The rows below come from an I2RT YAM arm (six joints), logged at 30 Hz.
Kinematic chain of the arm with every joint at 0, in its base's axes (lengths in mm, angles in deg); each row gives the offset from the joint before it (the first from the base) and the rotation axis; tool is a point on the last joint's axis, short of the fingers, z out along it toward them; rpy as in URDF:
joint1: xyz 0 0 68 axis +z
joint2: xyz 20 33.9 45.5 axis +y
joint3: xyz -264 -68.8 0 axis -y
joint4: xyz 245 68.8 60 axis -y
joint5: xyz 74 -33.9 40.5 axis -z
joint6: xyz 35.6 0 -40.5 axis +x
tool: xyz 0 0 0 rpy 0 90 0
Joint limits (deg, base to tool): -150..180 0..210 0..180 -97..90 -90..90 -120..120
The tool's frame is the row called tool.
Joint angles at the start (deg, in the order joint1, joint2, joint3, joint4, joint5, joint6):
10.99 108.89 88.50 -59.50 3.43 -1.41
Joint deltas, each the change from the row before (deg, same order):
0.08 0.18 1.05 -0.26 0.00 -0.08
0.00 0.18 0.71 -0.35 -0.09 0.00
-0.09 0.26 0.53 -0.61 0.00 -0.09
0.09 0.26 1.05 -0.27 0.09 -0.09
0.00 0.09 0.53 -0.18 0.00 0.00
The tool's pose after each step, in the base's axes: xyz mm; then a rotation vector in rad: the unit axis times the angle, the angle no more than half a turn. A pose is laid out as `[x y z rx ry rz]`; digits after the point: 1 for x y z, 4 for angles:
[371.0 70.4 230.1 -0.3144 2.9327 -0.0649]
[372.3 70.7 232.2 -0.3142 2.9298 -0.0621]
[373.0 70.3 232.9 -0.3151 2.9357 -0.0634]
[375.2 71.2 236.1 -0.3181 2.9261 -0.0644]
[376.2 71.4 238.0 -0.3174 2.9216 -0.0638]

